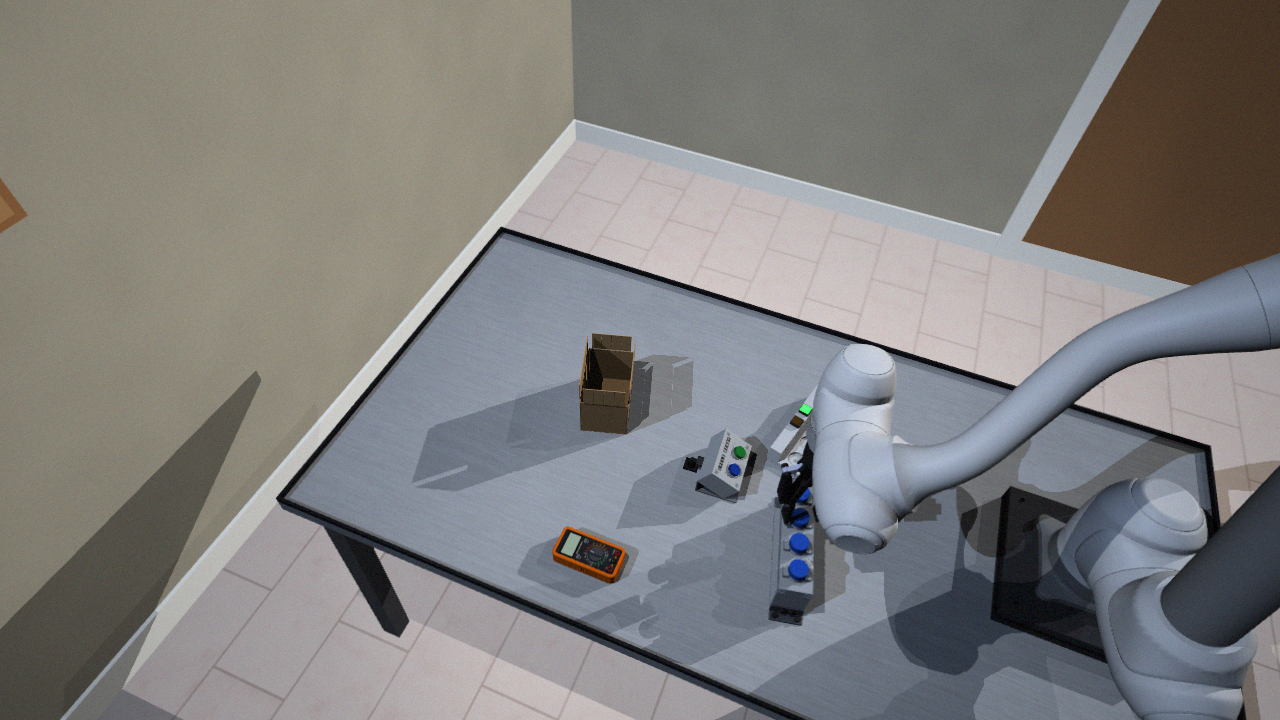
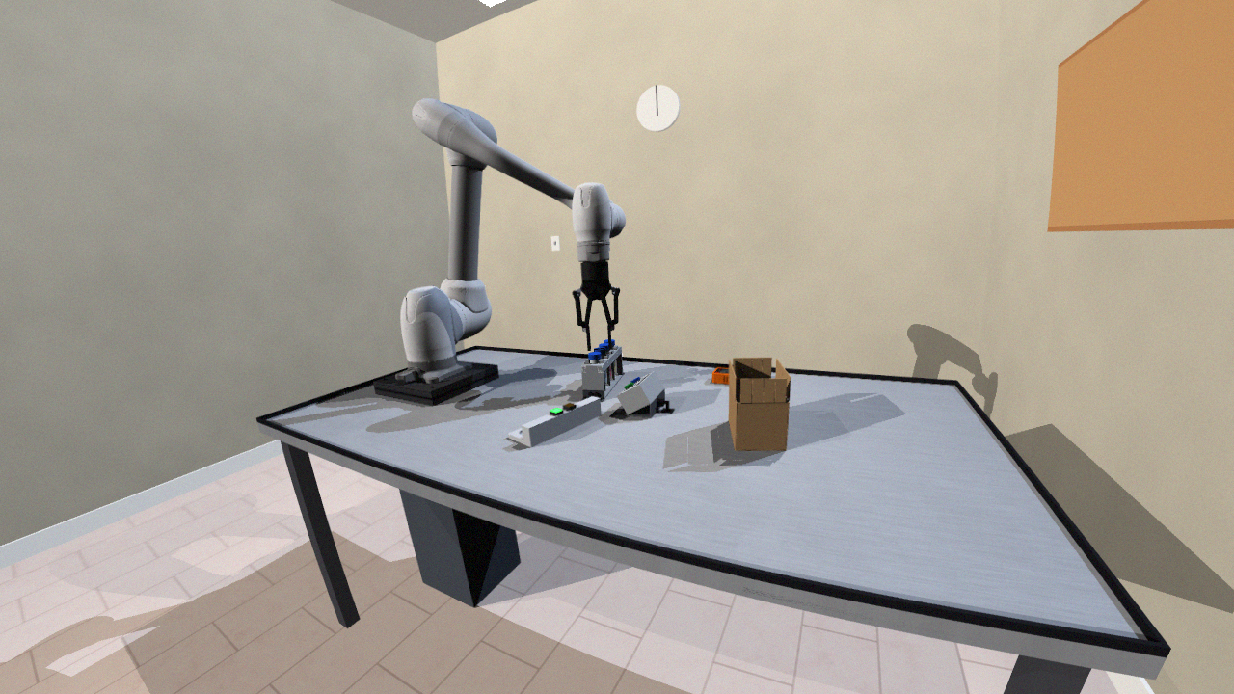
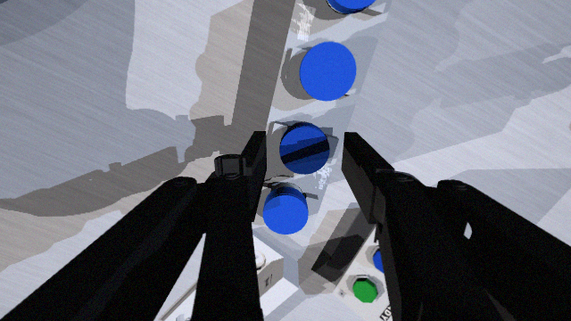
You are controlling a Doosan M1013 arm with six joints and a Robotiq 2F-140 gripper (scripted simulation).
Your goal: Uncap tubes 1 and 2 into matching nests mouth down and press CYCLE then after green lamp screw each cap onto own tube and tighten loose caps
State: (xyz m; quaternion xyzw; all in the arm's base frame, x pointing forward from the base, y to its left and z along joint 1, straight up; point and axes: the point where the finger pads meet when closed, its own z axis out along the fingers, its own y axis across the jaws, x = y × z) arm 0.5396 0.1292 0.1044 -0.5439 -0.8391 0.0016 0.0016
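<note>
Now: hand 140 mm short of the green key, 130 mm to the left of it and 80 mm above it. From my hand the other things lie so: orange multimeter (360 mm ahead, 160 mm to the left, 130 mm below); key housing (160 mm ahead, 110 mm to the right, 100 mm below); blue key (140 mm ahead, 90 mm to the right, 80 mm below).
</note>
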